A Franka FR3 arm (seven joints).
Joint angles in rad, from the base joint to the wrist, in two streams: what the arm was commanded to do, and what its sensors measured. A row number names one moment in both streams.
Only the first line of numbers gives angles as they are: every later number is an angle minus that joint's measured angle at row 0.
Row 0, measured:
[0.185, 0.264, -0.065, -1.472, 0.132, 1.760, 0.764]
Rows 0 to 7, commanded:
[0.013, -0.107, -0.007, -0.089, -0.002, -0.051, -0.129]
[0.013, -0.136, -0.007, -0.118, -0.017, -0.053, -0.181]
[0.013, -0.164, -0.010, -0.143, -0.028, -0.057, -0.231]
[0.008, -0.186, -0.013, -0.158, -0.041, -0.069, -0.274]
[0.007, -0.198, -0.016, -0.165, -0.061, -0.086, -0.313]
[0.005, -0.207, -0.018, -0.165, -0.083, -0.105, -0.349]
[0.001, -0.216, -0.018, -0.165, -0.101, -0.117, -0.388]
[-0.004, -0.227, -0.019, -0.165, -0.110, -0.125, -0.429]
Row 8, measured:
[0.012, -0.169, -0.022, -0.116, -0.068, -0.107, -0.307]
